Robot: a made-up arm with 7 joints. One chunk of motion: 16 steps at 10 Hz.
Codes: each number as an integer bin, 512 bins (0 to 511) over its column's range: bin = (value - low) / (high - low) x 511, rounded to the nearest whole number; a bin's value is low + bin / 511 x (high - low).
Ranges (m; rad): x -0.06..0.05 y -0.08..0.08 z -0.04..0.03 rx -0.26..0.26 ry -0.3..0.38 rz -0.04..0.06
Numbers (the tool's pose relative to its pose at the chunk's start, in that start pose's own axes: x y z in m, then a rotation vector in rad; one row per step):
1: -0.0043 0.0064 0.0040 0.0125 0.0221 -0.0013
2: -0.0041 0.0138 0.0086 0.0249 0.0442 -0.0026
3: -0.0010 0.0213 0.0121 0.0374 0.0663 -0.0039
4: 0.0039 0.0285 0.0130 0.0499 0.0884 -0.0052
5: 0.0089 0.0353 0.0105 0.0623 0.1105 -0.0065
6: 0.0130 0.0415 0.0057 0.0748 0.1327 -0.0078
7: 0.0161 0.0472 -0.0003 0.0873 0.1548 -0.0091
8: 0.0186 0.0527 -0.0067 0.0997 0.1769 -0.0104
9: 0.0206 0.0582 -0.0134 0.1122 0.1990 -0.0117
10: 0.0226 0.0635 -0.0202 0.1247 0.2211 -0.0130
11: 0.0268 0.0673 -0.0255 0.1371 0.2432 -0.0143
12: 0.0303 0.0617 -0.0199 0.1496 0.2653 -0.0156
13: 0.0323 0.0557 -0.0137 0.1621 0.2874 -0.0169
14: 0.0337 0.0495 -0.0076 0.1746 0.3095 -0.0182
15: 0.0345 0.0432 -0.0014 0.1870 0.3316 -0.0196
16: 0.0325 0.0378 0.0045 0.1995 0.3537 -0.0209
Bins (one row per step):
1: 259 276 321 268 242 198
2: 260 300 355 280 259 191
3: 274 324 380 292 275 184
4: 297 347 387 305 292 178
5: 320 368 369 317 308 171
6: 339 388 334 329 325 165
7: 354 406 290 341 342 158
8: 365 424 243 353 358 151
9: 374 441 194 366 375 145
10: 384 458 145 378 392 138
11: 403 470 106 390 408 131
12: 419 453 147 403 425 125
13: 429 433 192 415 441 118
14: 435 414 237 427 458 111
15: 439 393 282 439 475 104
16: 430 376 325 452 491 98

